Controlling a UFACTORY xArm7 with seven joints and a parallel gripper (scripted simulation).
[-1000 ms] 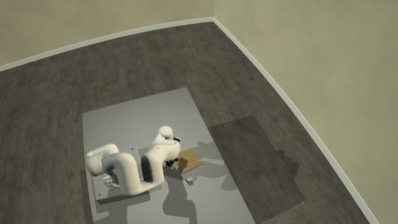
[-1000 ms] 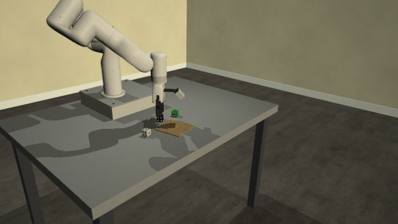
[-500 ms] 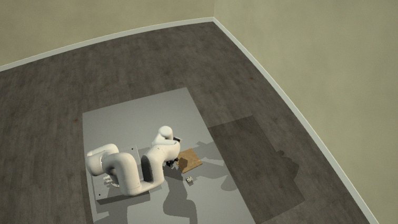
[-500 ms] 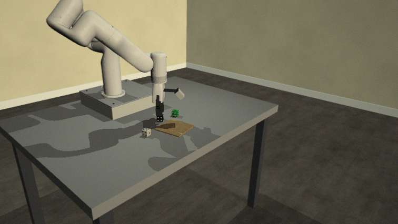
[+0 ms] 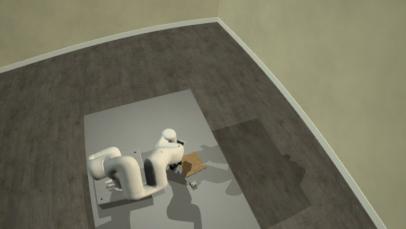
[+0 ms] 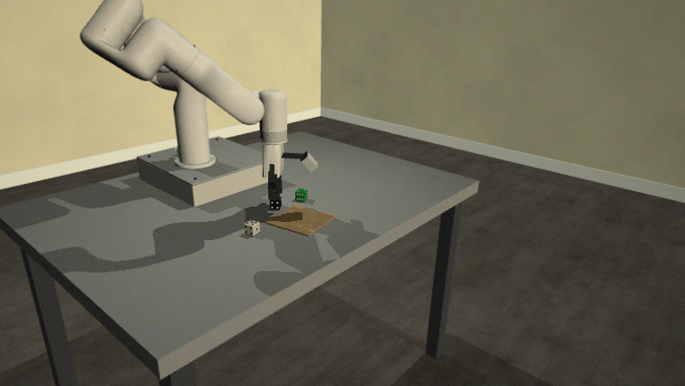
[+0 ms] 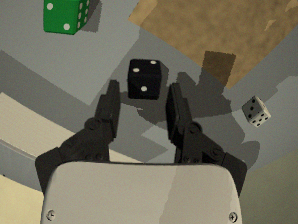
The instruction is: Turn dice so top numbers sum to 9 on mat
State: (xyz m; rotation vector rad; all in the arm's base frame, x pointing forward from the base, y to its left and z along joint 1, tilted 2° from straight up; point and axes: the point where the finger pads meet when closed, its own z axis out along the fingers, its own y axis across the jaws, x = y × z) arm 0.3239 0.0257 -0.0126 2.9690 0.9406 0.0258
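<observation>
Now: hand 4 cm above the black die. The rest, counted from my hand: green die (9 cm to the left, 4 cm below, 2 cm ahead); white die (16 cm to the right, 6 cm ahead, 4 cm below); tan mat (11 cm ahead, 5 cm below, 2 cm to the right).
</observation>
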